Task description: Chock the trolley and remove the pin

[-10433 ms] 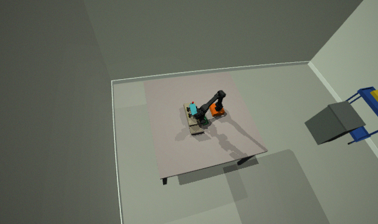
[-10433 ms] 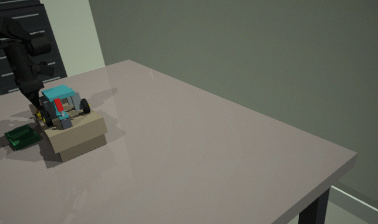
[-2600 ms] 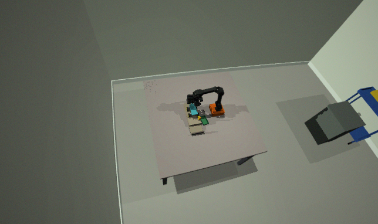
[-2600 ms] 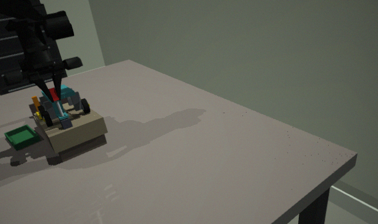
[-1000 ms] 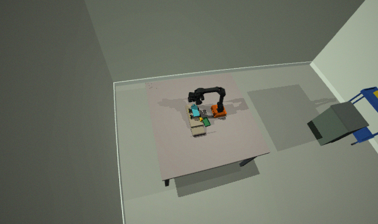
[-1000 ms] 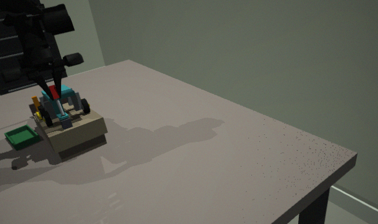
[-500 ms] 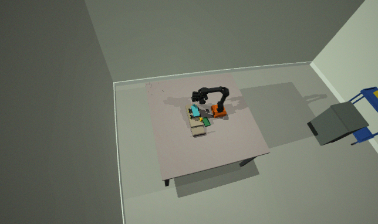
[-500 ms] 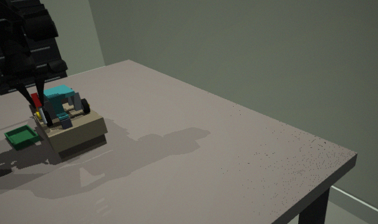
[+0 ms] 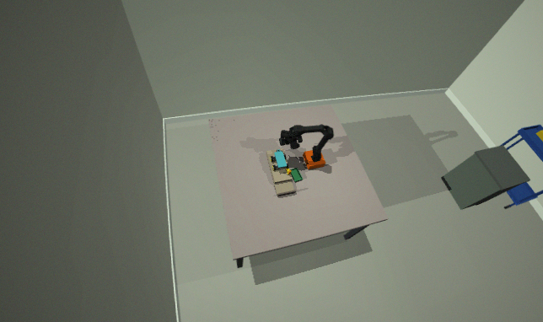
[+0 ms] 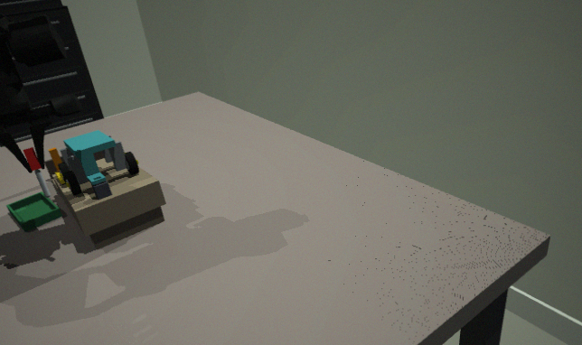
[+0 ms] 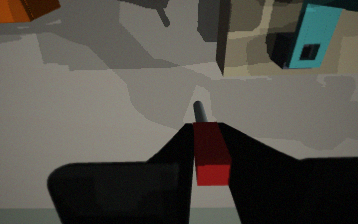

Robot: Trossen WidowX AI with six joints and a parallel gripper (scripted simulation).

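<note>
The yellow chock lies 7 cm ahead of my gripper tip, 20 cm to the left of it and 9 cm below it. The rest, counted from my gripper tip: teal trolley 12 cm ahead, 11 cm to the left, 6 cm below; then red-headed stop pin right at my gripper tip.
</note>
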